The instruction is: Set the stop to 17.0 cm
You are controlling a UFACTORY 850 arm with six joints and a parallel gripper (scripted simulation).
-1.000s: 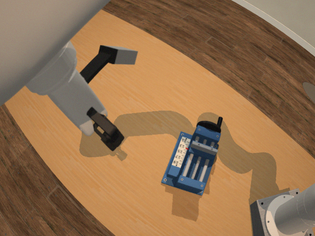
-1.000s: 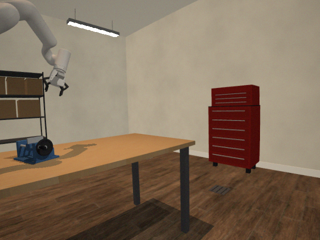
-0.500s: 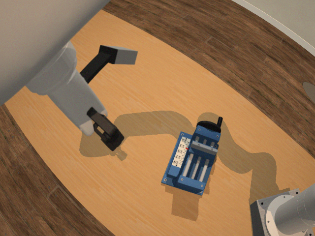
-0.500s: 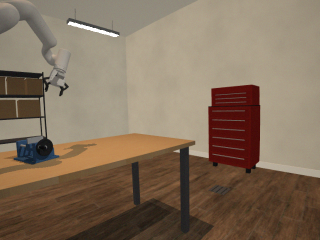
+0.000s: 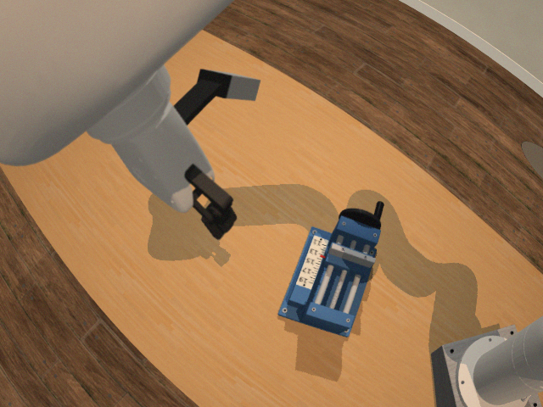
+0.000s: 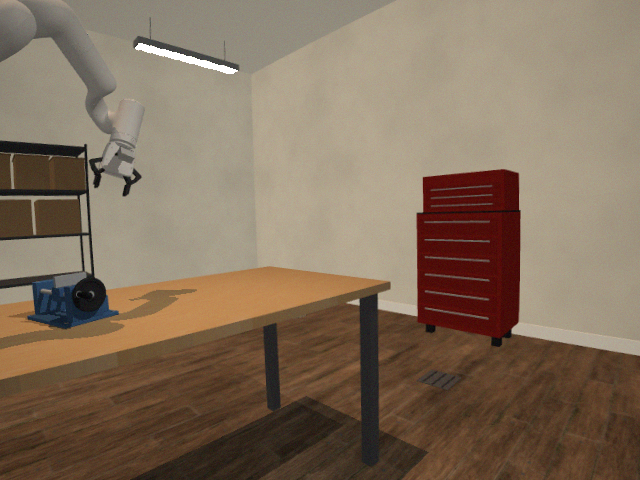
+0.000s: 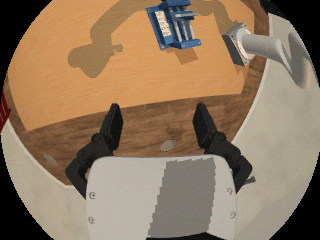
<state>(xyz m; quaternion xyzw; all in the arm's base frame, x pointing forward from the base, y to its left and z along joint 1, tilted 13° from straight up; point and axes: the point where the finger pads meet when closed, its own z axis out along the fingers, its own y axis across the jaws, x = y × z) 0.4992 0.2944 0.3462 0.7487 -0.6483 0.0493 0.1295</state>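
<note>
My gripper is now 300 mm to the left of the black handwheel, 290 mm above it and 110 mm past it. The rest, counted from my hand: grey stop bar (280 mm below, 190 mm to the right, 130 mm behind).
</note>
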